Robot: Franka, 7 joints.
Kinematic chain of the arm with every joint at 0, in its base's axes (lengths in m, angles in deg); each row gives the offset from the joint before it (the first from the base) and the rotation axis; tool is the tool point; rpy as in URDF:
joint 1: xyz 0 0 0.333 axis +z
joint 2: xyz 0 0 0 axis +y
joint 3: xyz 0 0 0.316 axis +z
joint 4: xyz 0.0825 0 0 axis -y
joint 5: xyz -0.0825 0 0.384 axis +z
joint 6: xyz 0 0 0 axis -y
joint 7: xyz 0.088 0 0 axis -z
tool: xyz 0 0 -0.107 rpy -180 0 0
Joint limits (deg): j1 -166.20..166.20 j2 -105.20..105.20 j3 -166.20..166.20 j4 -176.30..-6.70 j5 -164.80..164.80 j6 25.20..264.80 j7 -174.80..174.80
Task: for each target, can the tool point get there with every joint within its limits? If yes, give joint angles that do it. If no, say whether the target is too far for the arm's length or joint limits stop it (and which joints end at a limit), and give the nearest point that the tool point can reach.
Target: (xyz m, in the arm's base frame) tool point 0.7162 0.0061 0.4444
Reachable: yes | joints -12.04 53.34 22.55 -34.94 7.52 63.76 -1.07
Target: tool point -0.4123 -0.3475 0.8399
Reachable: yes | joints -110.21 54.79 -92.92 -33.72 -71.99 59.23 -123.20
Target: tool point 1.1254 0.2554 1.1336
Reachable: no: too far | nearest point 0.6874 0.1560 0.8220 | short by 0.547 m
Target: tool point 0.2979 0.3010 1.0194
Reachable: yes | joints 104.70 30.59 -103.83 -43.12 122.84 178.68 -113.47
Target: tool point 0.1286 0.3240 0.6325
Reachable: yes | joints 64.75 -30.10 17.00 -124.40 -56.80 67.33 -2.21
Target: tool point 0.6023 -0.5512 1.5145
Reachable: no: too far | nearest point 0.3598 -0.3293 1.0388 | short by 0.578 m
